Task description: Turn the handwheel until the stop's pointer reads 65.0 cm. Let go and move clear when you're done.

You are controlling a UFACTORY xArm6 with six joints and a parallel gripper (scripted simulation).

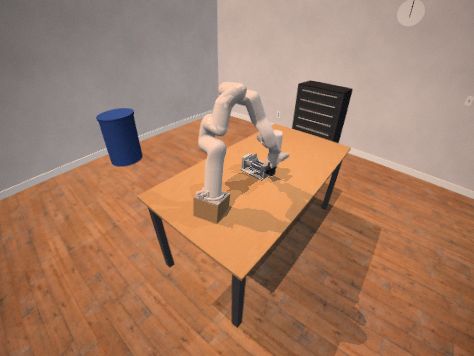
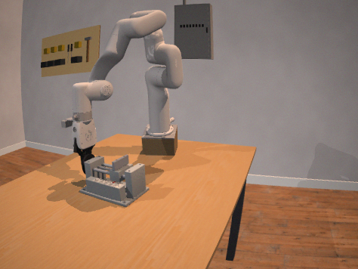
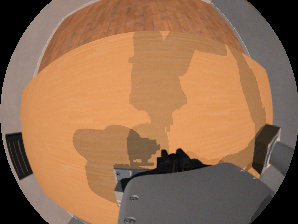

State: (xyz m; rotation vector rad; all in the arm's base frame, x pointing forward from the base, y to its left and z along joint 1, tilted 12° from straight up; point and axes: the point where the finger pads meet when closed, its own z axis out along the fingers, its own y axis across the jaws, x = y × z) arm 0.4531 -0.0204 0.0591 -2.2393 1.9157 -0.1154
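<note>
My gripper is now 2 cm to the right of the black handwheel. Also, from my hand: grey stop fixture (19 cm to the left, 1 cm ahead, 1 cm above).
</note>
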